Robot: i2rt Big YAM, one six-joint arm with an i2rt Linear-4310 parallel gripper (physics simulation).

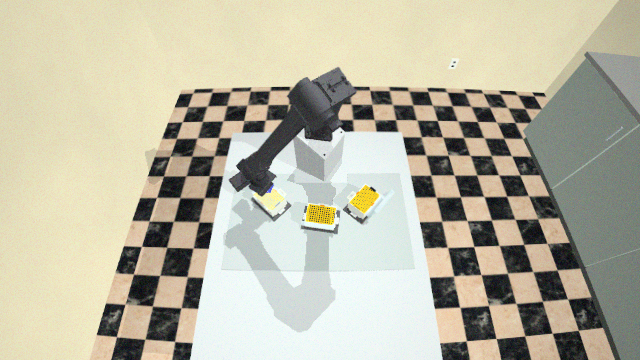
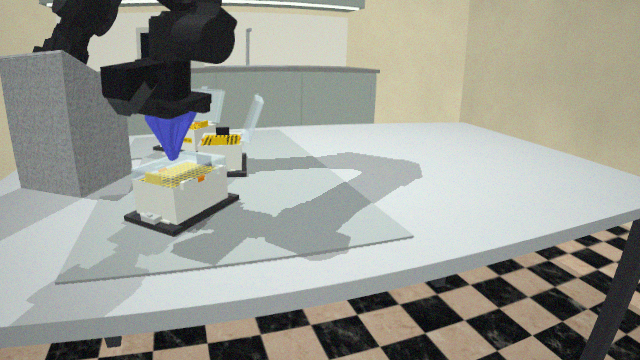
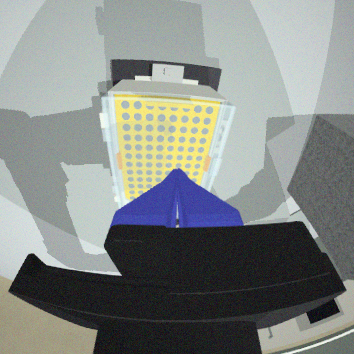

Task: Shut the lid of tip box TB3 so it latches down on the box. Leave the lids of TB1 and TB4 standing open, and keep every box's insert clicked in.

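Pixels of known places: gripper, fingertip midpoint: (image 1: 269, 192) (image 2: 173, 159) (image 3: 176, 174); arm's base, link origin: (image 1: 317, 130) (image 2: 60, 70).
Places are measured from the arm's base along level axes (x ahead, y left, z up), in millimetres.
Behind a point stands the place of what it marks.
A white tip box with a yellow insert (image 1: 272, 201) (image 2: 202, 197) @(x 247, y -249, z -190 mm) (image 3: 170, 89) @(x 175, y -259, z -171 mm), taken as TB3, stands on a dark base; its label is not readable. Its clear lid (image 2: 216, 160) @(x 274, y -223, z -143 mm) (image 3: 224, 125) @(x 159, y -223, z -141 mm) lies down over the top; whether it is latched cannot be told. My gripper (image 1: 270, 190) @(x 210, y -214, z -138 mm) (image 2: 173, 158) @(x 210, y -214, z -138 mm) (image 3: 176, 174) @(x 210, y -214, z -138 mm) is shut and empty, blue fingertips pointing down at or just above the lid; contact is unclear. The middle box (image 1: 320, 216) (image 2: 221, 156) has its lid (image 2: 253, 118) @(x 365, y -72, z -107 mm) standing open. The third box (image 1: 365, 200) @(x 253, y 192, z -161 mm) also has its lid (image 1: 382, 203) @(x 311, y 239, z -75 mm) (image 2: 216, 106) @(x 325, y 214, z -117 mm) open.
The grey pedestal (image 1: 320, 159) @(x 106, y 7, z -58 mm) (image 2: 42, 125) @(x -26, y -67, z -93 mm) (image 3: 327, 190) @(x 78, y -36, z -149 mm) of the arm stands near the boxes. The boxes stand on a thin grey-green mat (image 1: 370, 250) @(x 453, y 197, z -219 mm) (image 2: 325, 225) @(x 408, y -336, z -218 mm) on the white table (image 1: 320, 320) @(x 707, y -17, z -222 mm) (image 2: 500, 175) @(x 885, y -229, z -221 mm). Grey cabinets (image 1: 580, 135) (image 2: 335, 97) stand beyond the table.
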